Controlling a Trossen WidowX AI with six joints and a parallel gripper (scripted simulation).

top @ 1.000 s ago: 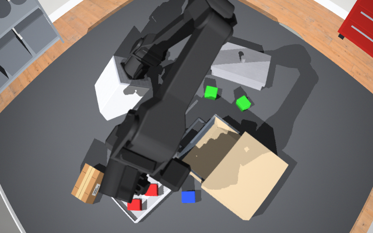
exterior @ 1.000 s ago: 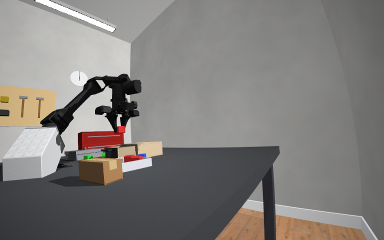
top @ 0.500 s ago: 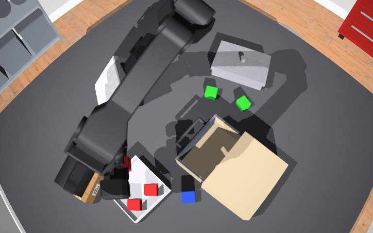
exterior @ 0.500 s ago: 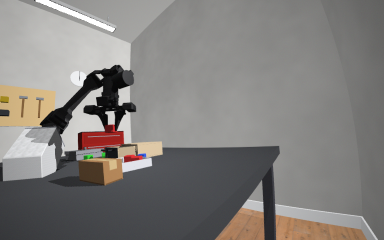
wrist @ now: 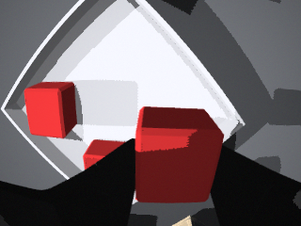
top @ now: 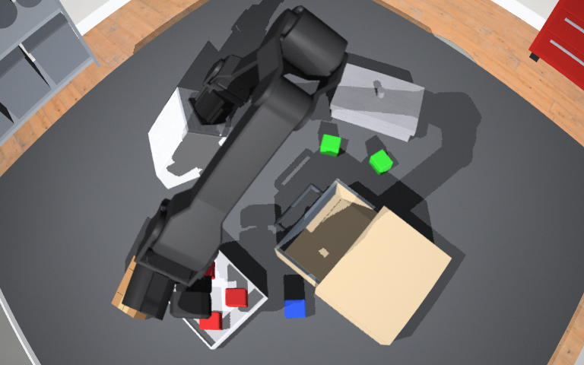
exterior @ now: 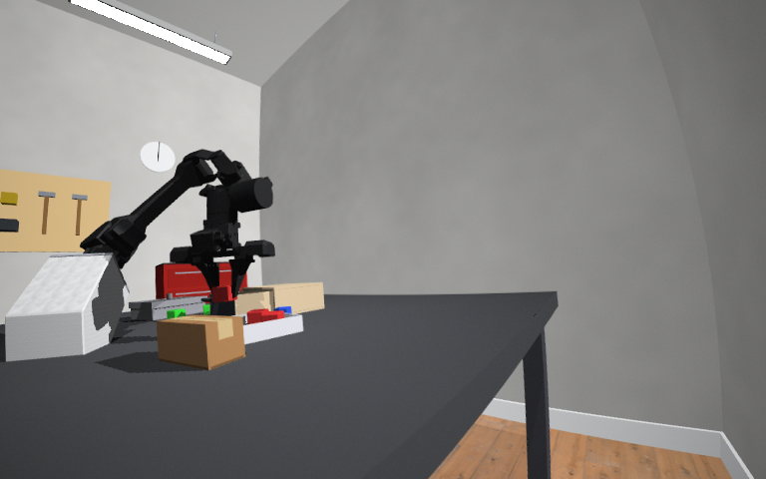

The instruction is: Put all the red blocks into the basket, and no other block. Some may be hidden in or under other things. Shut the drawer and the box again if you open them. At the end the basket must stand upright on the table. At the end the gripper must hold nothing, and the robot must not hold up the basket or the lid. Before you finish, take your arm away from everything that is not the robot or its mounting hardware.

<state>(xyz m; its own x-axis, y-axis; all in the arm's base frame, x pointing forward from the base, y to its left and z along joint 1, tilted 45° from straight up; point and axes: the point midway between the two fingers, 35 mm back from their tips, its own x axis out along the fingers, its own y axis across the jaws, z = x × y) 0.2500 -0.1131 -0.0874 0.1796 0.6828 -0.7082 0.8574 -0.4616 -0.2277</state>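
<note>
My hand is 9 cm above the white basket, 4 cm short of it and 2 cm to the left of it. From my hand the other things lie so: brown cardboard box 15 cm to the right, 7 cm below, 4 cm behind; then blue block 13 cm ahead, 10 cm to the left, 9 cm below; then tan drawer unit 25 cm to the left, 13 cm ahead, 7 cm below.
</note>
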